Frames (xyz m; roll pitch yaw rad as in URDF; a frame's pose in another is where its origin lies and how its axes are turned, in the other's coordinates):
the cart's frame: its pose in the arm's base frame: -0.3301 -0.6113 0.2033 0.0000 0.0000 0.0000
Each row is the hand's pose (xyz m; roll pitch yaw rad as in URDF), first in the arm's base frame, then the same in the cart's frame.
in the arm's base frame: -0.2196 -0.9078 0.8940 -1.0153 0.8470 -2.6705
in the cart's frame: 0.1105 -0.2965 0.6907 -1.0153 0.8470 -2.6705
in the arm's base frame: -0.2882 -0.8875 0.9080 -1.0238 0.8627 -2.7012
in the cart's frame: 0.0419 -0.2762 0.7047 -1.0238 0.8627 -2.7012
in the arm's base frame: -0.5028 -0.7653 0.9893 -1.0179 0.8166 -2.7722
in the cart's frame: -0.1727 -0.1540 0.7860 -1.0179 0.8166 -2.7722
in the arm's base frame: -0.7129 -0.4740 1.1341 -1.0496 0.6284 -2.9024
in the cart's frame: -0.3828 0.1373 0.9308 -1.0496 0.6284 -2.9024
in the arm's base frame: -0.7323 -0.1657 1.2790 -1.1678 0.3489 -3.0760
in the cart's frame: -0.4022 0.4456 1.0757 -1.1678 0.3489 -3.0760
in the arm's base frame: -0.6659 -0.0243 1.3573 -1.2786 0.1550 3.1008
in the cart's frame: -0.3358 0.5870 1.1540 -1.2786 0.1550 3.1008
